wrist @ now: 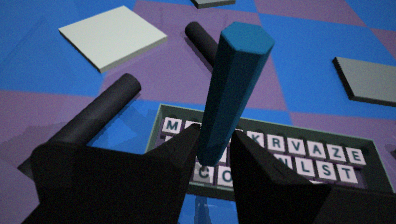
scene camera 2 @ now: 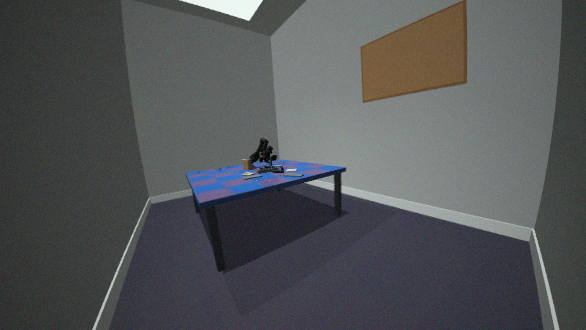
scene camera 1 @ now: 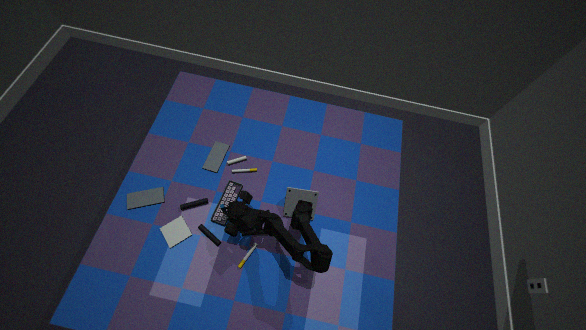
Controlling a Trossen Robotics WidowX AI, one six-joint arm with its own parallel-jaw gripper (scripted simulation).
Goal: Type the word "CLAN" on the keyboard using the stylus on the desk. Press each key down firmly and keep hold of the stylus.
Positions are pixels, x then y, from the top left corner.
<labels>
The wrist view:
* my gripper: 215, 134
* white square pad: 106, 41
</labels>
